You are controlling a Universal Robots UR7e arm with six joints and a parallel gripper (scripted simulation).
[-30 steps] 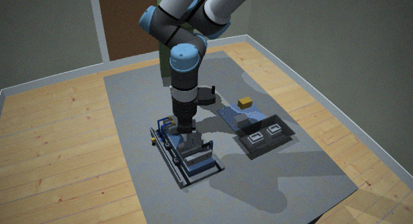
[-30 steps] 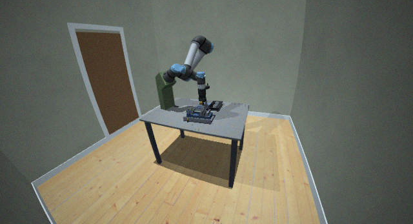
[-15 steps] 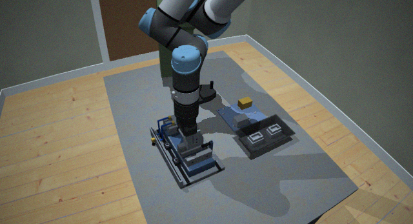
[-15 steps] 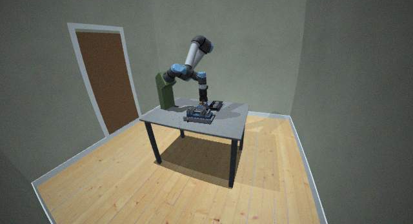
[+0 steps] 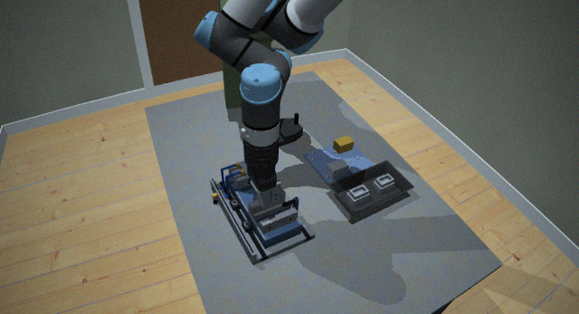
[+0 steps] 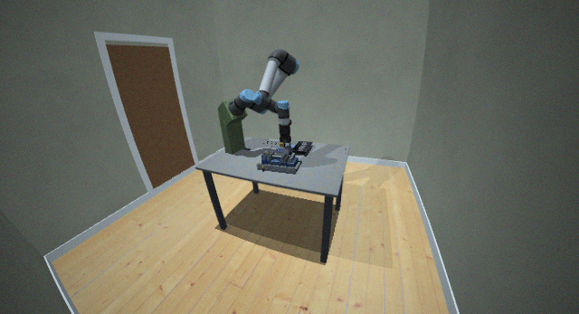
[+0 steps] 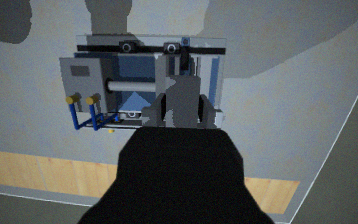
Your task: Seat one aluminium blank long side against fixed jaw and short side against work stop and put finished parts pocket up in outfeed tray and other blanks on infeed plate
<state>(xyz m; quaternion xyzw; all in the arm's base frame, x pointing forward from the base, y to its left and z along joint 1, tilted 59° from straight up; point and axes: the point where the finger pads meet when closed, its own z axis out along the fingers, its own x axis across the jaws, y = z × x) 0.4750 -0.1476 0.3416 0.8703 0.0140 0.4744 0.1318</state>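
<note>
My hand is 7 cm past the vise, 2 cm to the right of it and 13 cm above it. The rest, counted from my hand: brass blank: 12 cm behind, 41 cm to the left, 14 cm below.
</note>
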